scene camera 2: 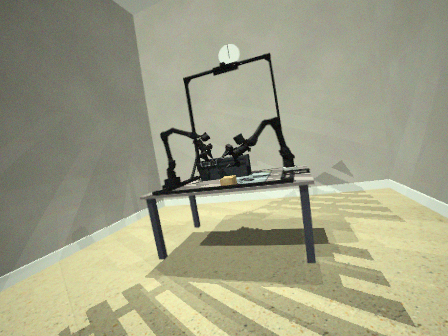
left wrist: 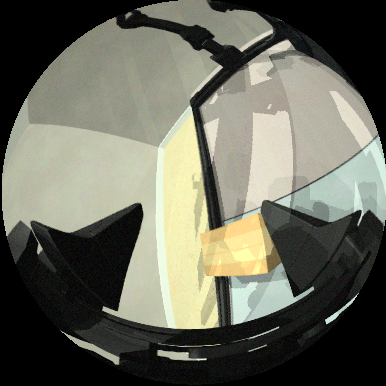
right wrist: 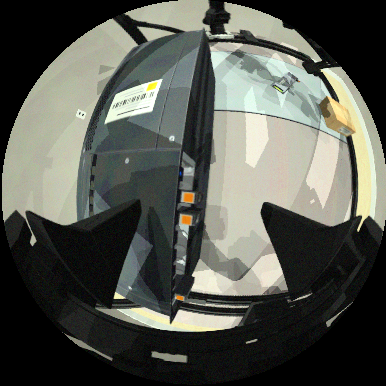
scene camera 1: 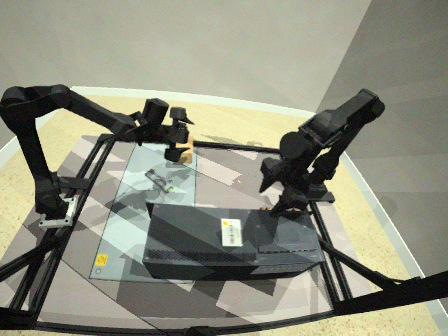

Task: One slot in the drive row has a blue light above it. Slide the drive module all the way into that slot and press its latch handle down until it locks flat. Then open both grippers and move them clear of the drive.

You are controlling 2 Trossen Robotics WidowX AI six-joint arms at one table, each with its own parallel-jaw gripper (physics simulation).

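Pixels of known places: left gripper, fingertip midpoint: point(scene camera 2: 223, 162) point(left wrist: 203, 207) point(scene camera 1: 192, 136); right gripper, fingertip midpoint: point(scene camera 2: 211, 160) point(right wrist: 203, 207) point(scene camera 1: 264, 203); left arm's base at its link origin: point(scene camera 2: 290, 166) point(right wrist: 217, 32) point(scene camera 1: 57, 211); right arm's base at its link origin: point(scene camera 2: 172, 178) point(left wrist: 219, 51) point(scene camera 1: 314, 181).
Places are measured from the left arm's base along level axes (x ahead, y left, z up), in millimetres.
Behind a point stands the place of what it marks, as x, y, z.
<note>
The drive module point(scene camera 1: 160, 180) {348, 118, -27} point(right wrist: 286, 83) {358, 114, -27}, small and grey with a yellow-green end, lies flat on the pale mat point(scene camera 1: 119, 235) {204, -89, -37} point(right wrist: 230, 97) {414, -68, -37}. The dark drive chassis point(scene camera 1: 195, 240) {426, -206, 137} point(right wrist: 135, 185) stands at the front centre in scene camera 1. In the right wrist view its slot row shows orange-marked drives point(right wrist: 188, 197) {628, -147, 131} and a small blue light point(right wrist: 180, 173) {609, -151, 134}. My left gripper point(scene camera 1: 192, 135) {479, 201, 121} point(left wrist: 203, 207) {479, 201, 121} is open and empty, above the mat's far end near the cardboard box, apart from the module. My right gripper point(scene camera 1: 267, 202) {635, -135, 139} point(right wrist: 203, 207) {635, -135, 139} is open and empty over the chassis's slot side.
The cardboard box point(scene camera 1: 186, 154) {462, 214, 15} point(scene camera 2: 228, 180) {450, 337, 11} point(left wrist: 235, 245) {460, 259, 23} point(right wrist: 337, 117) {481, 219, 23} stands at the mat's far end, beside the black frame rail point(scene camera 1: 235, 146) {716, 291, -20}. In scene camera 1 a white label point(scene camera 1: 231, 240) {510, -221, 137} is on the chassis top, and black frame bars run along both sides of the table.
</note>
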